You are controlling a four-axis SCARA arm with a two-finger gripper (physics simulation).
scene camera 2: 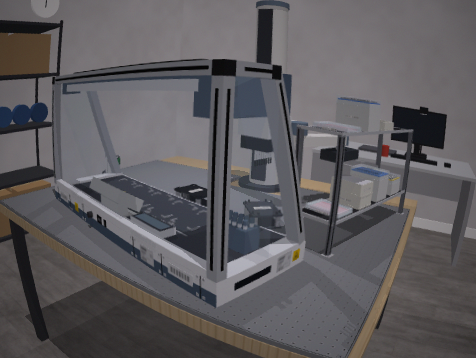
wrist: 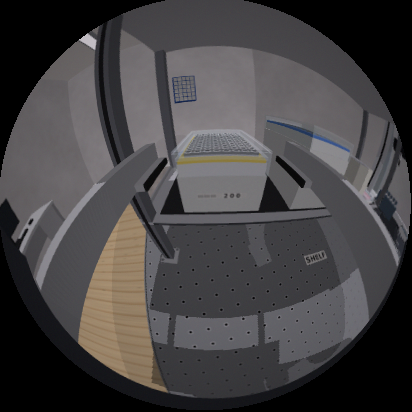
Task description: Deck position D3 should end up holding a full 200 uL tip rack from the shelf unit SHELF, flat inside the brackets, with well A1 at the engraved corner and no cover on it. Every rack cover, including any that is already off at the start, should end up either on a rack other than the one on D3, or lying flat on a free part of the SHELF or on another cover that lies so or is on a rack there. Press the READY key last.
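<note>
A pale 200 rack (wrist: 222, 187) (scene camera 2: 394, 182) with a yellow band stands upright on the lower board of the SHELF (wrist: 240, 218) (scene camera 2: 336, 200); in the wrist view a clear cover sits on it. My gripper (wrist: 222, 146) is open and empty; its fingers stand left and right of this rack, apart from it, at about its upper part. In the scene view the fingers cannot be made out. A taller rack with a blue top (wrist: 307, 142) (scene camera 2: 371, 184) stands beside it. The deck (scene camera 2: 192, 217) shows behind the enclosure's panels; D3 and the READY key cannot be told.
A shelf post (wrist: 107, 90) rises left of the fingers. Beige boxes (scene camera 2: 356, 192) and a pinkish plate (scene camera 2: 327, 206) are on the lower board. A tall blue-topped box (scene camera 2: 357, 115) and a flat clear item (scene camera 2: 330, 126) show at the upper board. The enclosure's corner post (scene camera 2: 220, 175) stands in front.
</note>
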